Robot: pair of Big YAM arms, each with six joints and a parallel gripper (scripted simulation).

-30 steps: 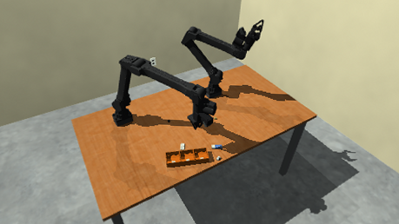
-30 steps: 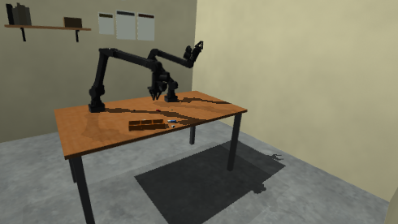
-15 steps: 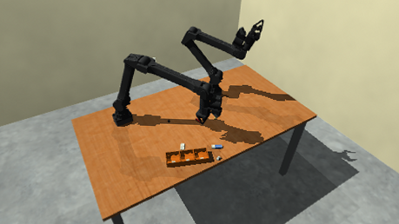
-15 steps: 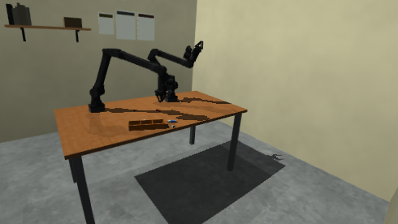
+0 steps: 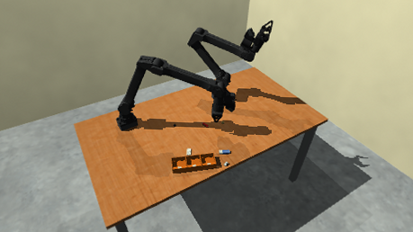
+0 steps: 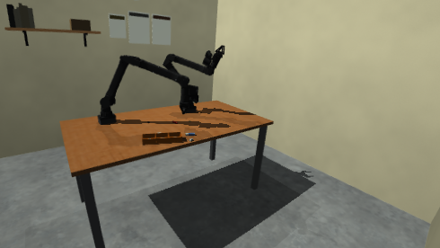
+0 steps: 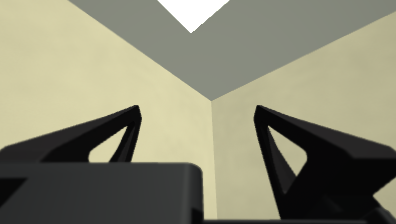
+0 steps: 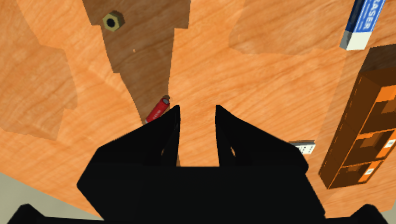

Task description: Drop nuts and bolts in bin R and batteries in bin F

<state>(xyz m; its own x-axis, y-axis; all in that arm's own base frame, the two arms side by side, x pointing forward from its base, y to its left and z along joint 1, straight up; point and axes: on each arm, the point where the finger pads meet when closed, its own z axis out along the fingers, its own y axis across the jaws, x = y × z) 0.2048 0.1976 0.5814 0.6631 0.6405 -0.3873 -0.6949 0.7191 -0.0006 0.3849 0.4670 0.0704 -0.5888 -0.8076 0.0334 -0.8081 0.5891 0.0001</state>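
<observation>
Right now my right hand is 60 mm past the brass nut, 90 mm to the right of it and 100 mm above it. Also, from my right hand: blue battery 180 mm ahead, 40 mm to the right, 100 mm below; white domino 90 mm ahead, 230 mm to the right, 100 mm below; red battery 90 mm behind, 40 mm to the right, 100 mm below.
</observation>
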